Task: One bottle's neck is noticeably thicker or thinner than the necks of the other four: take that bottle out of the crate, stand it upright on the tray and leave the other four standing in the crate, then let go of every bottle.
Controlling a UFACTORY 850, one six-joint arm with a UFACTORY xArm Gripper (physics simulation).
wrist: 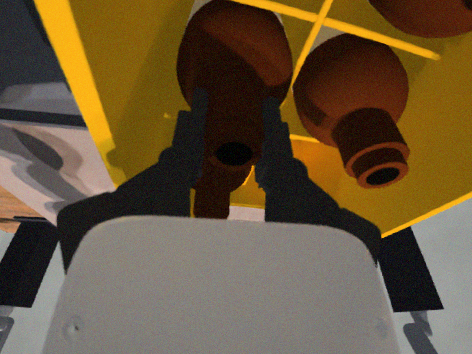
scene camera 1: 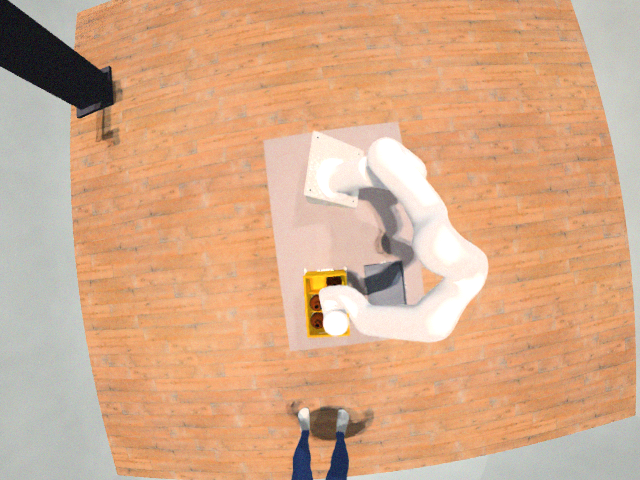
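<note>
The yellow crate (scene camera 1: 306, 310) (wrist: 80, 75) holds brown bottles in compartments. My gripper (wrist: 233, 112) is shut on the neck of one brown bottle (wrist: 235, 60); this bottle is upright with its dark mouth between the fingers, and its body is in a crate compartment beside the left wall in the wrist view. A second bottle (wrist: 350, 75) stands to its right, a third bottle (wrist: 430, 17) shows at the upper right, and part of another neck (wrist: 212, 197) shows behind the held bottle. In the scene view, the arm hides the gripper and part of the crate. The grey tray (scene camera 1: 387, 296) shows no bottle.
The tray lies right of the crate in the scene view, partly under the arm's shadow, with the forearm (scene camera 1: 392, 320) passing over its near side. The robot's base plate (scene camera 1: 323, 149) is at the back of the pinkish mat (scene camera 1: 299, 242). A person's feet (scene camera 1: 342, 421) are in front.
</note>
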